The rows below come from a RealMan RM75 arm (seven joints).
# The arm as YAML. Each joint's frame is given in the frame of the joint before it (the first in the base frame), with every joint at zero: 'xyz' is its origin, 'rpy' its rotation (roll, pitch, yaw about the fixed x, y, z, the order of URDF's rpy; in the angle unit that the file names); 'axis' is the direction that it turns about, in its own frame. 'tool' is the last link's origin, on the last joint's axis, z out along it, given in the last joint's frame.
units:
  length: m
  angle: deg
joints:
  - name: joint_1
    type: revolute
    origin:
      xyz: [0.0, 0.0, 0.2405]
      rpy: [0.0, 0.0, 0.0]
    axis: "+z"
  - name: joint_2
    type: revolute
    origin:
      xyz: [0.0, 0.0, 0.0]
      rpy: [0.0, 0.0, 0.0]
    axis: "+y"
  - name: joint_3
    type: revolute
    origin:
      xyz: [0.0, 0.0, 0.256]
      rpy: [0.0, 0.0, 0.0]
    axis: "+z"
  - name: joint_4
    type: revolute
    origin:
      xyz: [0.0, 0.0, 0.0]
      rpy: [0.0, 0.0, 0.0]
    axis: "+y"
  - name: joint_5
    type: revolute
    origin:
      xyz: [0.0, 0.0, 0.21]
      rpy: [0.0, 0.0, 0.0]
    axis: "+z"
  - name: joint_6
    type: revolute
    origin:
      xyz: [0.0, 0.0, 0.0]
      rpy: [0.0, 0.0, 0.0]
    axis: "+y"
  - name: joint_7
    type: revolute
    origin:
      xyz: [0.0, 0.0, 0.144]
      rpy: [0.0, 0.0, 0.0]
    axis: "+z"
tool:
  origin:
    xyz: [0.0, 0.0, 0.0]
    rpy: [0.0, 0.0, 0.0]
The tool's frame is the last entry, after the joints.
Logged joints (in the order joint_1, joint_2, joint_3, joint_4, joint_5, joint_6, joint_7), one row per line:
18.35, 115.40, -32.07, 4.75, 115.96, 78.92, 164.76
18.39, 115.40, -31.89, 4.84, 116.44, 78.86, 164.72
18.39, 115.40, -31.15, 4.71, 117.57, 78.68, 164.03
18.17, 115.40, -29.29, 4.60, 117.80, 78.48, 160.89
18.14, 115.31, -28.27, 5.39, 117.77, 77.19, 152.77
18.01, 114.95, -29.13, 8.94, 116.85, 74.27, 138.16
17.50, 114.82, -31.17, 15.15, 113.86, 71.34, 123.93
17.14, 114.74, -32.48, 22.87, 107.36, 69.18, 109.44
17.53, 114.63, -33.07, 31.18, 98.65, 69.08, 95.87
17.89, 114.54, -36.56, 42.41, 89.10, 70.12, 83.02
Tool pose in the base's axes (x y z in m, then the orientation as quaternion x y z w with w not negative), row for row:
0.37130, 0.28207, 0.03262, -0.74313, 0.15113, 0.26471, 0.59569
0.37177, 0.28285, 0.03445, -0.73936, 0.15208, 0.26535, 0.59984
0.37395, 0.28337, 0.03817, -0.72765, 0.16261, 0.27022, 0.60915
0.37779, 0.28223, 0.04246, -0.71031, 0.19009, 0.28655, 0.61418
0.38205, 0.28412, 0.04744, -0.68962, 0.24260, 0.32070, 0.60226
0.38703, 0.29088, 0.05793, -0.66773, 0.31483, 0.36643, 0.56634
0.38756, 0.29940, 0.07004, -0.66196, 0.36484, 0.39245, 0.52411
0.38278, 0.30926, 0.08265, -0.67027, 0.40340, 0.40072, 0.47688
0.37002, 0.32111, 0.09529, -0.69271, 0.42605, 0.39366, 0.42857
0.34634, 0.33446, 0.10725, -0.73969, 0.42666, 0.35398, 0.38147
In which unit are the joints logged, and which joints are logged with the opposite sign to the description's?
The joints are logged in degrees. Opposite sign: joint_4, joint_7.
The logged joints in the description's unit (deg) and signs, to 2 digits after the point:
18.35, 115.40, -32.07, -4.75, 115.96, 78.92, -164.76
18.39, 115.40, -31.89, -4.84, 116.44, 78.86, -164.72
18.39, 115.40, -31.15, -4.71, 117.57, 78.68, -164.03
18.17, 115.40, -29.29, -4.60, 117.80, 78.48, -160.89
18.14, 115.31, -28.27, -5.39, 117.77, 77.19, -152.77
18.01, 114.95, -29.13, -8.94, 116.85, 74.27, -138.16
17.50, 114.82, -31.17, -15.15, 113.86, 71.34, -123.93
17.14, 114.74, -32.48, -22.87, 107.36, 69.18, -109.44
17.53, 114.63, -33.07, -31.18, 98.65, 69.08, -95.87
17.89, 114.54, -36.56, -42.41, 89.10, 70.12, -83.02

